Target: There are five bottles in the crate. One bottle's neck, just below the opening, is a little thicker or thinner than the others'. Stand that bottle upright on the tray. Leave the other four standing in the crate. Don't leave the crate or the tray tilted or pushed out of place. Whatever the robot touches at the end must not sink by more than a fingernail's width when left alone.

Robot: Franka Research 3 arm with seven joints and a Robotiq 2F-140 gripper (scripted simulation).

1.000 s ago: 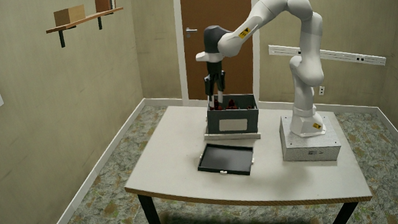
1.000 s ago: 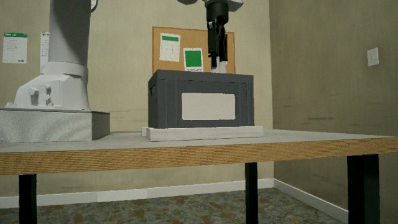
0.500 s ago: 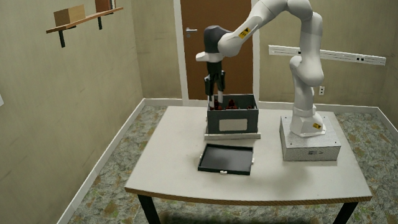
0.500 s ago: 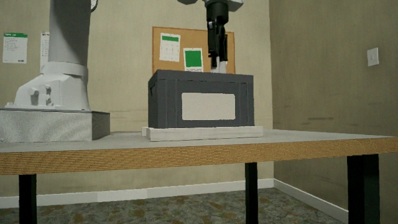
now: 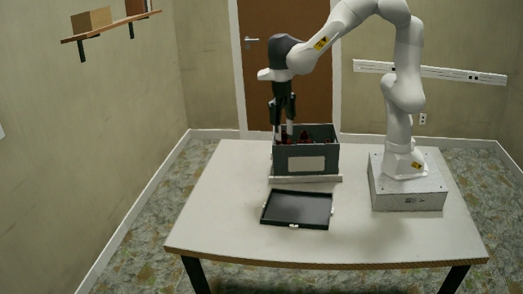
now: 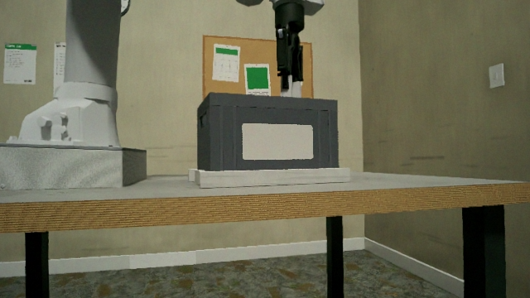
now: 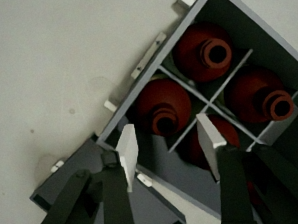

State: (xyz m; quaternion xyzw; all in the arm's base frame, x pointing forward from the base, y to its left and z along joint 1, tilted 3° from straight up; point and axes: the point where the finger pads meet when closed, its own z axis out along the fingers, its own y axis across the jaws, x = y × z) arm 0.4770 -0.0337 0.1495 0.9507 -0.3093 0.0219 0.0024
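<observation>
My hand is 130 mm above the dark grey crate, 80 mm past it and 50 mm to the left of it. The rest, counted from my hand: dark tray: 230 mm to the left, 200 mm below, 90 mm behind.
</observation>
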